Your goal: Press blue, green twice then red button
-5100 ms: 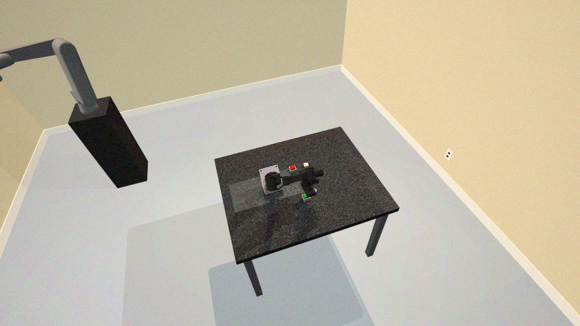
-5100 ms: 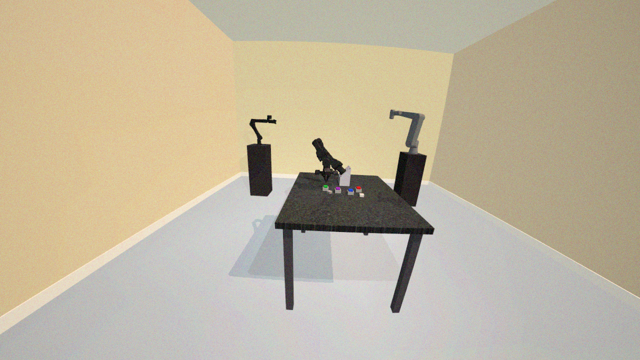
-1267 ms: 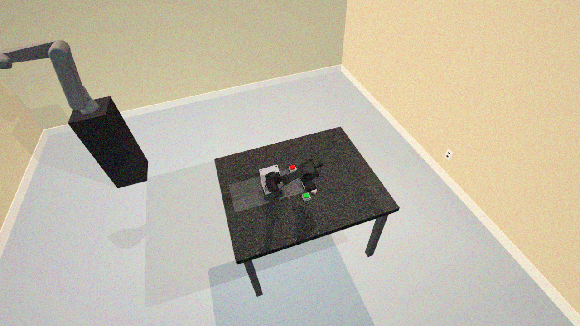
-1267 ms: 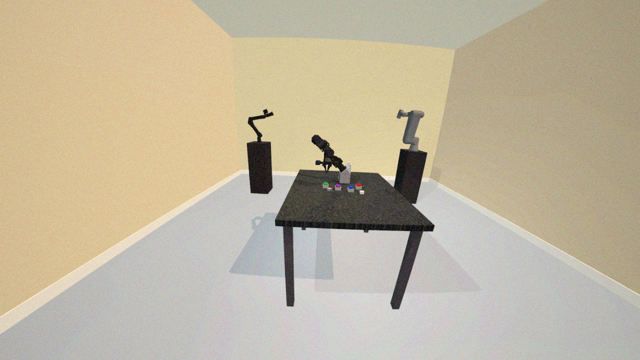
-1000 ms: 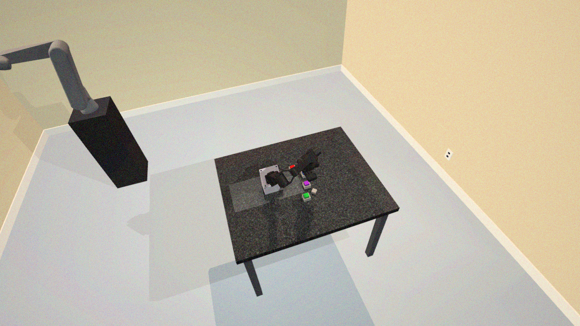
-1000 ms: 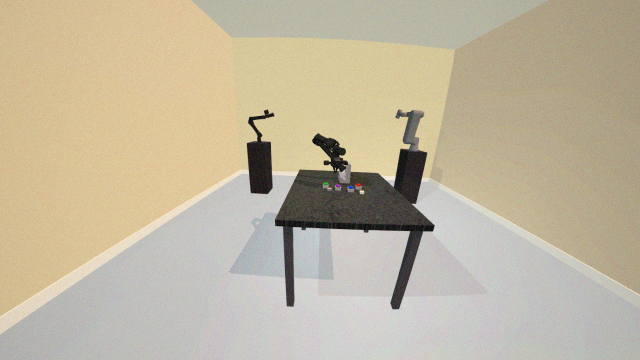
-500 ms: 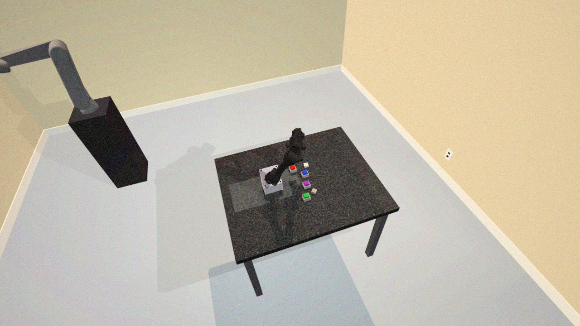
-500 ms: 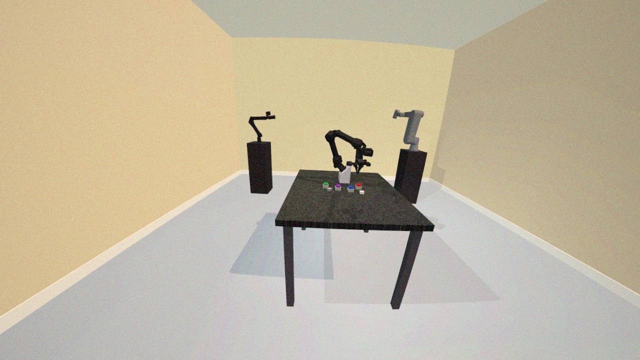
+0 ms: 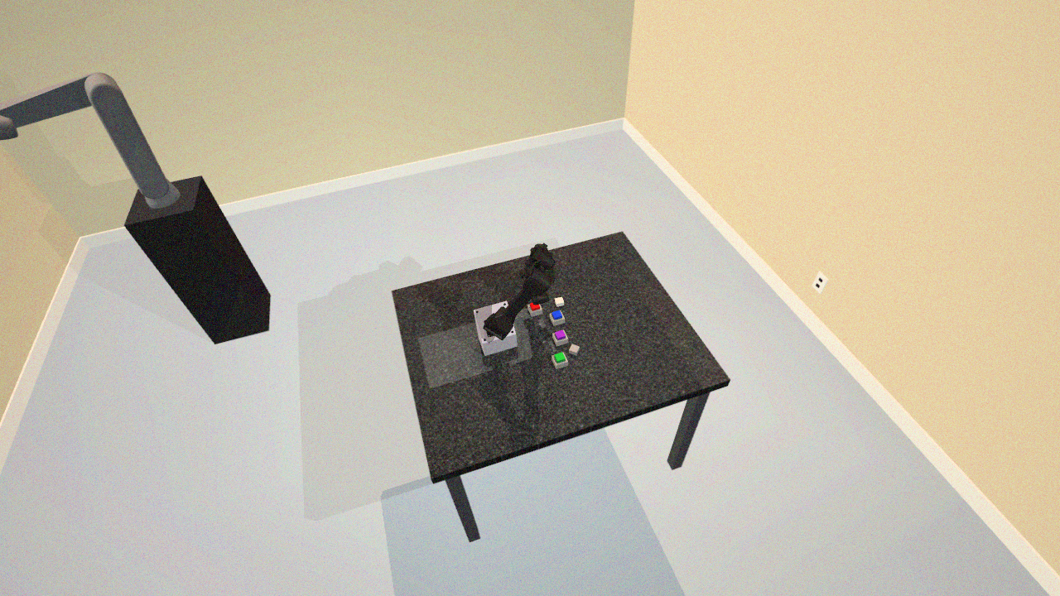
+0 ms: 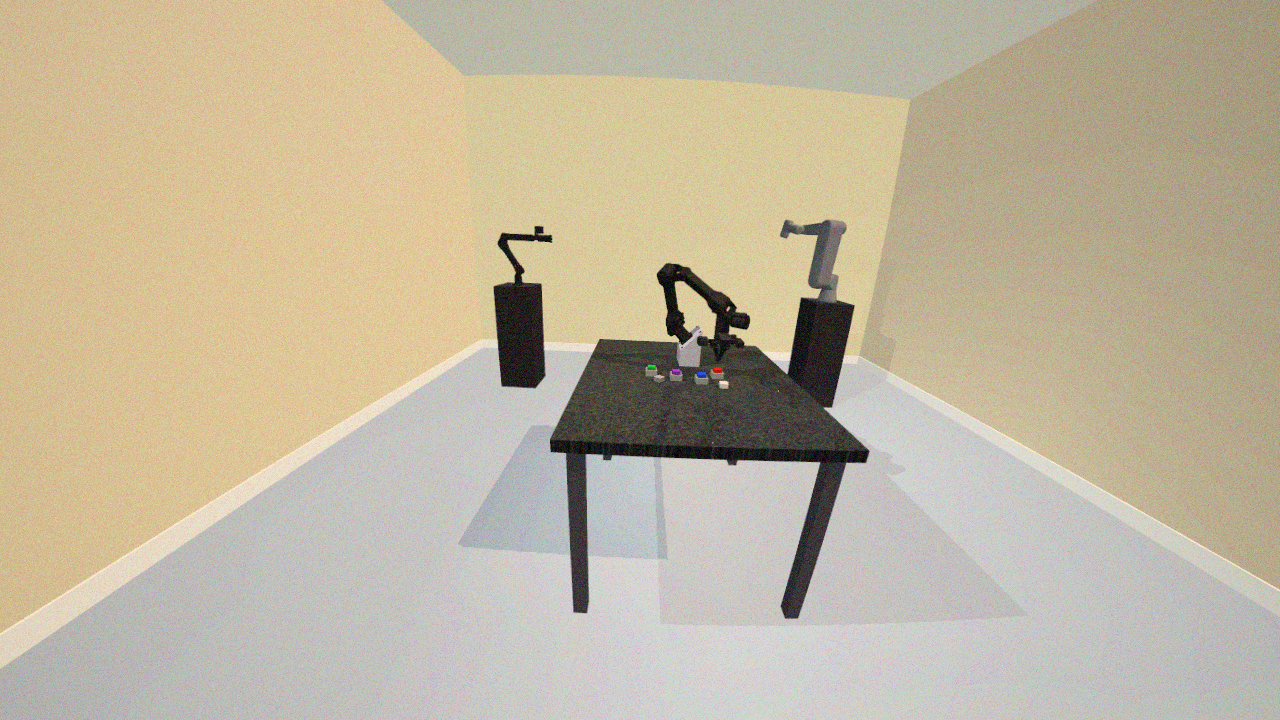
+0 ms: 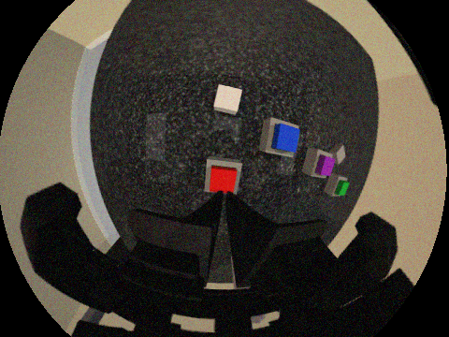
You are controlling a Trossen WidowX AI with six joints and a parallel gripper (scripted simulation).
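Right now my gripper tip is 4 cm above the red button. From my gripper tip the other things lie so: white block: 11 cm ahead, 6 cm below, 1 cm to the left; blue button: 8 cm to the right, 7 cm ahead, 4 cm below; purple button: 18 cm to the right, 5 cm ahead, 4 cm below.
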